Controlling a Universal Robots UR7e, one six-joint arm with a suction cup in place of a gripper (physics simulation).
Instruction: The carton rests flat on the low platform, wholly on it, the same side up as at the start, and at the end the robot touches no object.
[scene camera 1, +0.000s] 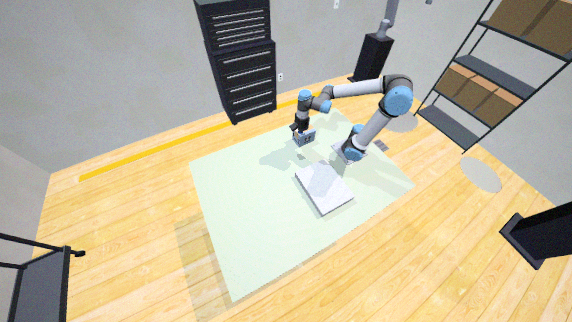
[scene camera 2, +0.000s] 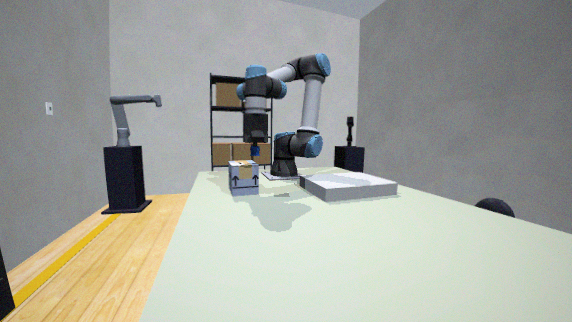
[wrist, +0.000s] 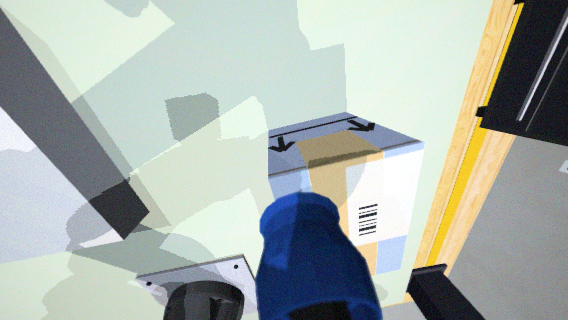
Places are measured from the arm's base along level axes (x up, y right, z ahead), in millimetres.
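Pixels of known places: hand, its tool point: (scene camera 1: 300, 132) (scene camera 2: 255, 155) (wrist: 300, 225); arm's base, origin of its link: (scene camera 2: 283, 173) (wrist: 208, 300).
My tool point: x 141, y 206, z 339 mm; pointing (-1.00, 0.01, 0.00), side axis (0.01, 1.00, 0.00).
Observation:
For each thing: its middle in the pictures, then the offset to it from my tool point. Level surfaces: height alone.
- blue-grey carton, middle of its body: (wrist: 326, 191) (scene camera 2: 242, 176) (scene camera 1: 303, 134) dx -91, dy +41, dz -60 mm
- pale green table top, height of its surface: dx -148 mm
- low platform, middle of its body: (scene camera 2: 345, 184) (scene camera 1: 323, 185) dx -124, dy -374, dz +26 mm
The blue-grey carton (scene camera 1: 306, 139) (scene camera 2: 244, 184) (wrist: 392, 175) stands upright on the pale green table top (scene camera 1: 240, 225) (scene camera 2: 350, 260), with tan tape and a white barcode label on top and arrows pointing up on its side. The low platform (scene camera 1: 327, 189) (scene camera 2: 357, 189) (wrist: 30, 200) is a flat white slab with grey sides, apart from the carton and bare on top. My gripper, a blue suction cup (scene camera 1: 301, 132) (scene camera 2: 255, 151) (wrist: 300, 200), is open and holds nothing. In scene camera 2 it hangs a little above the carton's top, towards its right side, with a small gap.
My arm's base plate (wrist: 230, 265) is bolted near the carton and the platform. A black drawer cabinet (scene camera 1: 247, 75) (wrist: 535, 85) stands beyond the table edge. Black pedestals (scene camera 1: 372, 56) (scene camera 2: 123, 175) with other arms and a shelf rack (scene camera 2: 211, 125) stand farther back.

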